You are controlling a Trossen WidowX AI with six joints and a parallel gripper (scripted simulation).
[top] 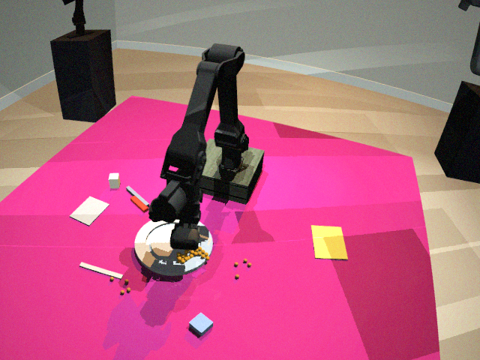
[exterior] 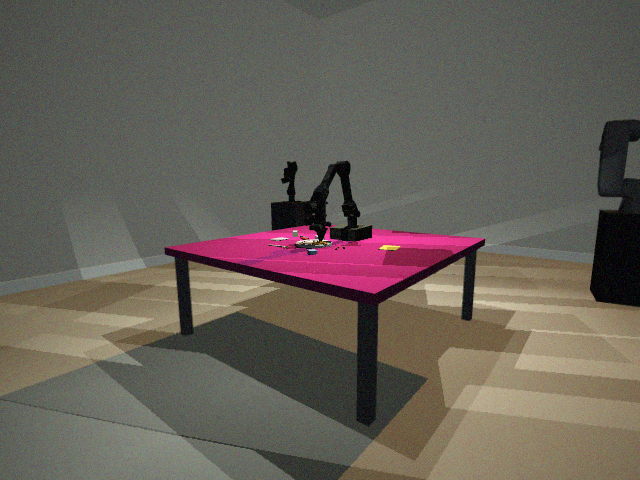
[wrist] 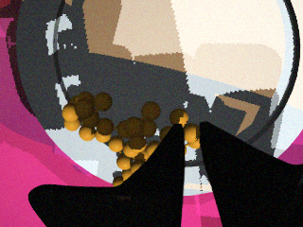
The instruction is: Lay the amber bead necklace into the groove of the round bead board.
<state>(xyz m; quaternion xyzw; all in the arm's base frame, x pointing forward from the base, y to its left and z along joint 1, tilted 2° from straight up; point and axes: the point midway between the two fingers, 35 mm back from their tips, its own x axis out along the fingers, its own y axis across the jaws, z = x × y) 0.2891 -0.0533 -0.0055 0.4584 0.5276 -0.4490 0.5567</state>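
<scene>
My gripper tip is 4 cm to the left of the round bead board, 1 cm short of it and 1 cm above it. Round my gripper tip: white block 15 cm behind, 9 cm to the right, 1 cm below; blue block 22 cm ahead, 8 cm to the left, 1 cm below; red-handled tool 19 cm to the right, 13 cm behind, 1 cm below.
</scene>
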